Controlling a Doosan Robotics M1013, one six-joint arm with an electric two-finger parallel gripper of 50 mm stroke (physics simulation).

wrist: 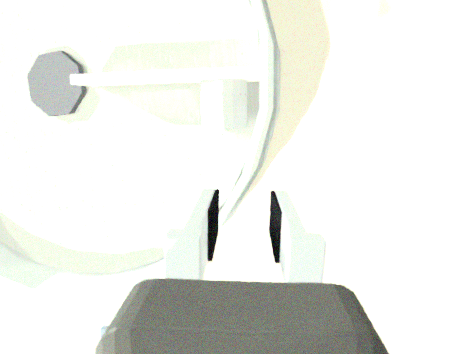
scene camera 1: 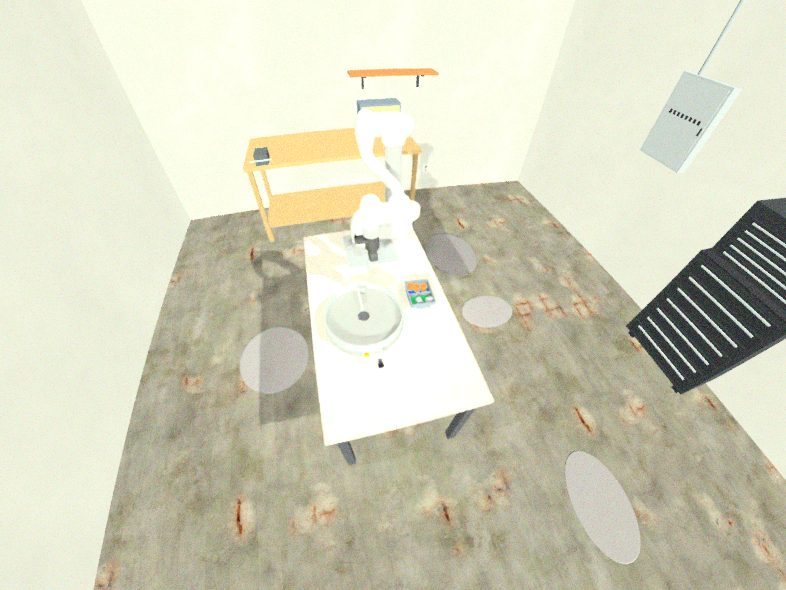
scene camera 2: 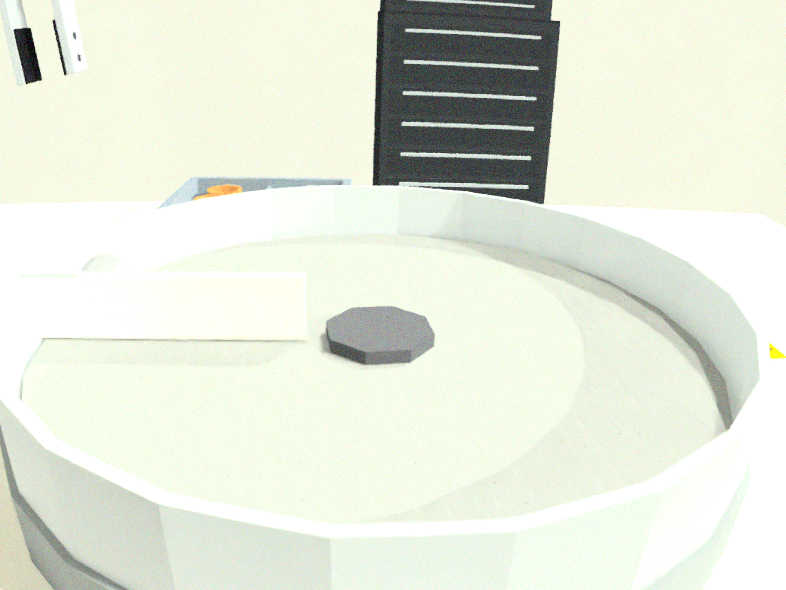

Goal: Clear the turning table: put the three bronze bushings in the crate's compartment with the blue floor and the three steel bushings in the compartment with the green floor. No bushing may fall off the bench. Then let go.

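Places are measured from the arm's base along level axes (x ahead, y right, z down), in centimetres.
Where they show: gripper, fingertip midpoint: (wrist: 244,211) (scene camera 1: 369,268) (scene camera 2: 53,78); arm's base, link origin: (scene camera 1: 364,245).
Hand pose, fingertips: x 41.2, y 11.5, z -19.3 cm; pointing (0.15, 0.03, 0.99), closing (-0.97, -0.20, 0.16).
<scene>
Each offset is from my fingertips to the centre of the thing. "*": to the spot under its first point. Level surfaces: height alone.
My gripper (scene camera 1: 373,257) (scene camera 2: 51,74) (wrist: 244,211) is open and empty above the bench, at the turning table's arm-side edge. The turning table {dx +19.2, dy +11.2, dz +14.6 cm} (scene camera 1: 380,317) (scene camera 2: 444,444) (wrist: 125,175) has a raised rim. A pale cylinder {dx +2.7, dy +5.9, dz +12.7 cm} (wrist: 224,103), seemingly a steel bushing, lies on it against the fixed bar, near the rim. The crate {dx +14.9, dy -25.3, dz +17.3 cm} (scene camera 1: 421,306) (scene camera 2: 304,183) stands beside the table. Three orange bronze bushings {dx +9.7, dy -26.1, dz +17.3 cm} (scene camera 1: 417,287) are in its blue-floored compartment; one bronze bushing {dx +11.3, dy -30.0, dz +17.3 cm} (scene camera 2: 224,189) shows clearly in scene camera 2. Two pale steel bushings {dx +19.7, dy -22.7, dz +17.3 cm} (scene camera 1: 419,299) are in the green-floored compartment.
A white bar {* dx +12.0, dy +9.6, dz +10.5 cm} (scene camera 1: 361,301) (scene camera 2: 190,304) (wrist: 165,76) reaches from the rim towards the dark hub {dx +19.2, dy +11.2, dz +14.1 cm} (scene camera 1: 363,315) (scene camera 2: 379,335) (wrist: 55,82). A small black object {* dx +47.1, dy +13.3, dz +17.7 cm} (scene camera 1: 380,363) lies on the white bench {dz +19.8 cm} (scene camera 1: 406,393) in front of the turning table. A wooden workbench (scene camera 1: 304,147) stands behind.
</scene>
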